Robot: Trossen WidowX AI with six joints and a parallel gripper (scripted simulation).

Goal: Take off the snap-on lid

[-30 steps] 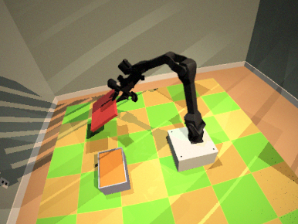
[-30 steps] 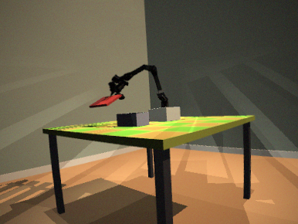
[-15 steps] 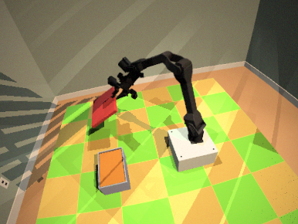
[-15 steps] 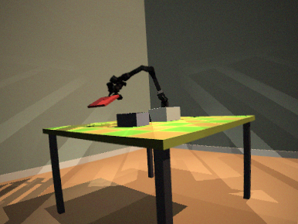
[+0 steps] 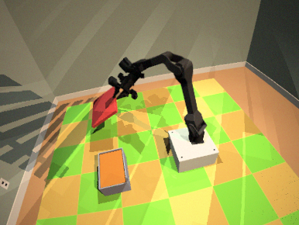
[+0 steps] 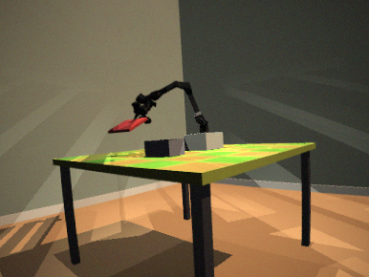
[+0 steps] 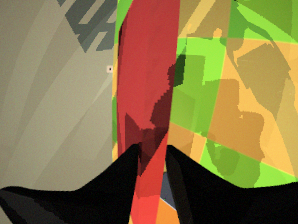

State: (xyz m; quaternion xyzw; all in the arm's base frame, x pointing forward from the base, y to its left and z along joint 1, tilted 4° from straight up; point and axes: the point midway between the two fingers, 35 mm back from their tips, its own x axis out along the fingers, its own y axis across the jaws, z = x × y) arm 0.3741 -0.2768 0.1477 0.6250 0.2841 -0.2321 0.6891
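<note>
The red lid is 7 cm ahead of my gripper tip, 3 cm below it and 1 cm to the left of it. From my gripper tip the other things lie so: grey storage box (35 cm to the left, 18 cm below, 4 cm ahead).
</note>
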